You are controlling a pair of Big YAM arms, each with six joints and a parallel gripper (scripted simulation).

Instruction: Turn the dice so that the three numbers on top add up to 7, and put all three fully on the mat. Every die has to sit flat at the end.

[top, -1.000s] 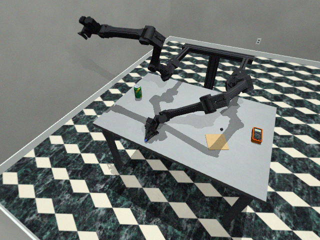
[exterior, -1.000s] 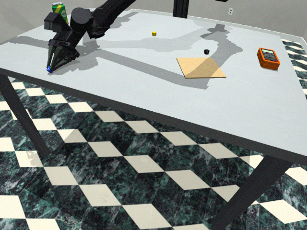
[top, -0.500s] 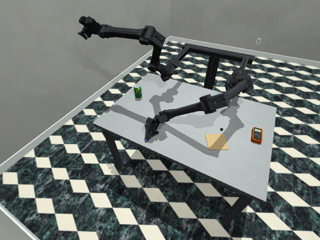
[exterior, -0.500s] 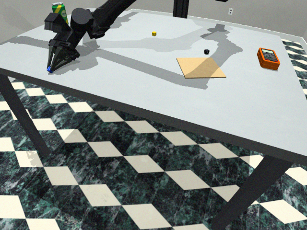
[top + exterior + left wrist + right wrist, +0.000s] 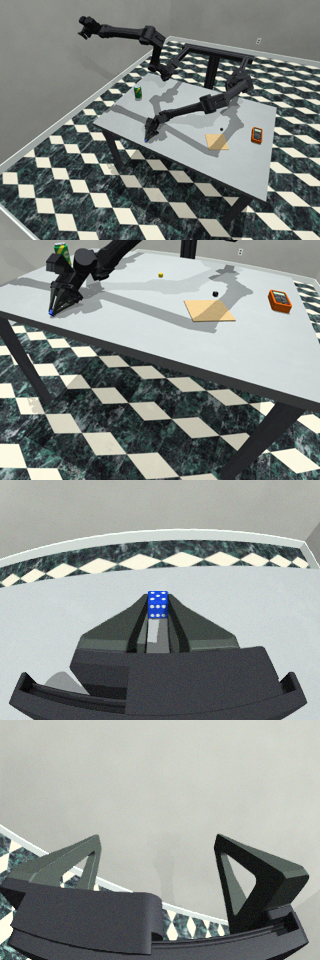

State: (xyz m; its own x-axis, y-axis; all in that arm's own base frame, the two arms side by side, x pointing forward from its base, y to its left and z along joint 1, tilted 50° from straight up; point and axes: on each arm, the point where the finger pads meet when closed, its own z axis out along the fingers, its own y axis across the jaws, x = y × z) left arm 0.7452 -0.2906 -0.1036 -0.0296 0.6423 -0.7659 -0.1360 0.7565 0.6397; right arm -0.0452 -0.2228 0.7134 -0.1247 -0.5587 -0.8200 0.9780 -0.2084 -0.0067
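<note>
Now: the blue die right at my left hand. Round my left hand: tan mat (480 mm to the left, 180 mm behind, 10 mm below); black die (490 mm to the left, 310 mm behind, 10 mm below); yellow die (430 mm behind, 240 mm to the left, 10 mm below).
</note>
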